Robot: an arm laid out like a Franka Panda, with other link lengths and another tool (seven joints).
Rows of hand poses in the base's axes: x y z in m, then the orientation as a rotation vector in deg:
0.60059, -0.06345, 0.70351, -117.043, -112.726, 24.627
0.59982, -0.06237, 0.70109, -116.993, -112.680, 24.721
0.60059, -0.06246, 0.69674, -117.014, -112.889, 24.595
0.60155, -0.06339, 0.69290, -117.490, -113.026, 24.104
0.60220, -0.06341, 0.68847, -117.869, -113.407, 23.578
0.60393, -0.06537, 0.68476, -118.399, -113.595, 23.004
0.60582, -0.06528, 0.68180, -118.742, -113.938, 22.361
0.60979, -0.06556, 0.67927, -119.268, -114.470, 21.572
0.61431, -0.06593, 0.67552, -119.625, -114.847, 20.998
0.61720, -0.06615, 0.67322, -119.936, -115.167, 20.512
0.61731, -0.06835, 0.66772, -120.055, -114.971, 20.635
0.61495, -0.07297, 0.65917, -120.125, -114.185, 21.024
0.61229, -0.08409, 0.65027, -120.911, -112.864, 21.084
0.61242, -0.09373, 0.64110, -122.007, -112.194, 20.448
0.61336, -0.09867, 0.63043, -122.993, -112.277, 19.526
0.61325, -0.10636, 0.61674, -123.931, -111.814, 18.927
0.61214, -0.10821, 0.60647, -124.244, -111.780, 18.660
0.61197, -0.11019, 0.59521, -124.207, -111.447, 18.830
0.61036, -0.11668, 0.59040, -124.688, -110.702, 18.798
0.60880, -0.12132, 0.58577, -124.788, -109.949, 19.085
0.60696, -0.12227, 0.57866, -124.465, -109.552, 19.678
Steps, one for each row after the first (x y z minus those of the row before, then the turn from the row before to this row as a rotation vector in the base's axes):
-0.00077, 0.00108, -0.00242, -0.010, 0.088, 0.003
0.00077, -0.00009, -0.00435, -0.011, -0.170, 0.099
0.00096, -0.00093, -0.00384, -0.033, -0.524, -0.154
0.00065, -0.00002, -0.00443, -0.046, -0.612, 0.021
0.00173, -0.00196, -0.00371, -0.038, -0.614, -0.151
0.00189, 0.00009, -0.00296, 0.046, -0.620, 0.002
0.00397, -0.00028, -0.00253, -0.046, -0.875, 0.027
0.00452, -0.00037, -0.00375, -0.019, -0.618, 0.024
0.00289, -0.00022, -0.00230, -0.024, -0.528, 0.018
0.00011, -0.00220, -0.00550, -0.059, 0.086, -0.145
-0.00236, -0.00462, -0.00855, 0.040, 0.521, -0.436
-0.00266, -0.01112, -0.00890, 0.014, 0.268, -1.042
0.00013, -0.00964, -0.00917, -0.030, -0.520, -0.850
0.00094, -0.00494, -0.01067, -0.101, -0.956, -0.402
-0.00011, -0.00769, -0.01369, -0.047, -0.530, -0.663
-0.00111, -0.00185, -0.01027, -0.027, -0.265, -0.158
-0.00017, -0.00198, -0.01126, 0.059, 0.253, -0.161
-0.00161, -0.00649, -0.00481, 0.020, 0.087, -0.605
-0.00156, -0.00464, -0.00463, 0.076, 0.429, -0.443
-0.00184, -0.00095, -0.00711, 0.028, 0.617, -0.058

